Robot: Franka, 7 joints.
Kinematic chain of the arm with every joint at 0, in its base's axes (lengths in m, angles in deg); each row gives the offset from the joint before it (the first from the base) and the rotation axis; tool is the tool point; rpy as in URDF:
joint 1: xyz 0 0 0.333 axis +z
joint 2: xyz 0 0 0 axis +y
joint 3: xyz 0 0 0.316 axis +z
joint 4: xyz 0.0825 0 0 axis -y
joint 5: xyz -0.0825 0 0.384 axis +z
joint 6: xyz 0 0 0 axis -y
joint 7: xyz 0.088 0 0 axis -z
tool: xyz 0 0 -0.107 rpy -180 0 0
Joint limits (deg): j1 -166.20..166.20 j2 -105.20..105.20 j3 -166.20..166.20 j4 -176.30..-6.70 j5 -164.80..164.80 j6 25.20..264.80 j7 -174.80..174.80
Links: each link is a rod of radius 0.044 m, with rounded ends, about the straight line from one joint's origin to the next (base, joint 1, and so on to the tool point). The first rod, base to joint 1, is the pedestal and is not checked.
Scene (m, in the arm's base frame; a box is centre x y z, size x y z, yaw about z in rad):
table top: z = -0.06
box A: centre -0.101 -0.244 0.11 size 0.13 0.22 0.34 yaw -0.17
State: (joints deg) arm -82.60 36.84 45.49 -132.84 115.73 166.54 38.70
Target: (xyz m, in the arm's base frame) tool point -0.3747 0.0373 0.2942
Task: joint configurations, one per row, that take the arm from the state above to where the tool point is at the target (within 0.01 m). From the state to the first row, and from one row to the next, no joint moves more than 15 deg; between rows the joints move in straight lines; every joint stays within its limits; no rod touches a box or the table.
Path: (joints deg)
1: -94.57 28.54 35.52 -130.01 119.05 168.38 33.90
2: -106.55 20.24 25.56 -127.18 122.38 170.21 29.09
3: -118.52 11.94 15.59 -124.35 125.70 172.05 24.29
4: -130.49 3.64 5.63 -121.52 129.02 173.88 19.49
5: -142.47 -4.66 -4.34 -118.69 132.35 175.72 14.69
6: -145.48 -2.57 -12.22 -132.54 123.22 188.69 26.69
7: -148.50 -0.47 -20.10 -146.38 114.10 201.67 38.70

